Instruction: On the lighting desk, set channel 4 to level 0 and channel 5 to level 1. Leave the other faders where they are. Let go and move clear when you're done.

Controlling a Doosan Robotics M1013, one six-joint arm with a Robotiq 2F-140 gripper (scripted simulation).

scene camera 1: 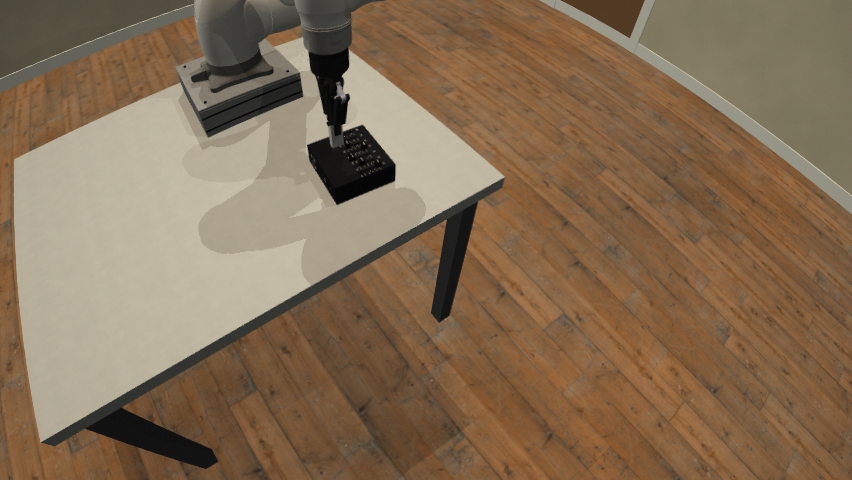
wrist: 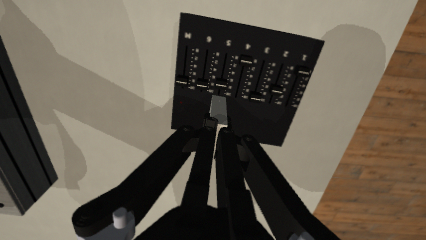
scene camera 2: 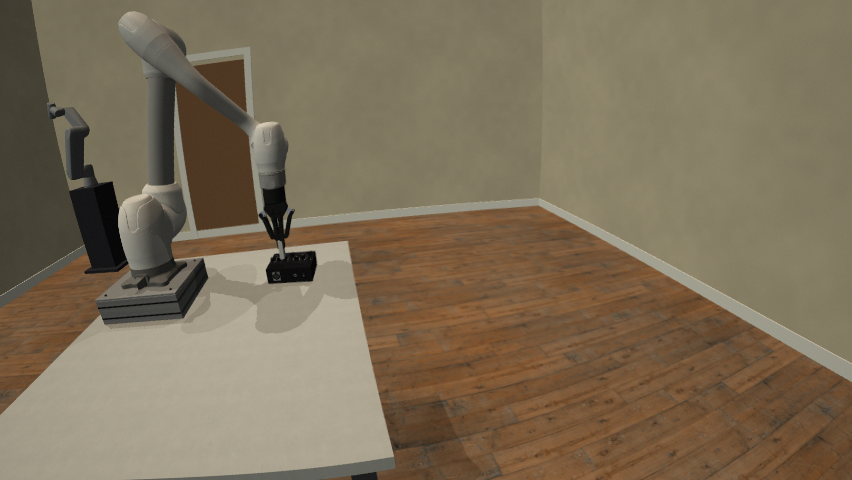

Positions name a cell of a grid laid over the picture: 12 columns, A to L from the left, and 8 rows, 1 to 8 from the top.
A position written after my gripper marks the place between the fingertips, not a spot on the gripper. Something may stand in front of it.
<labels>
my gripper: scene camera 1 E3; wrist G4; scene camera 2 D5
</labels>
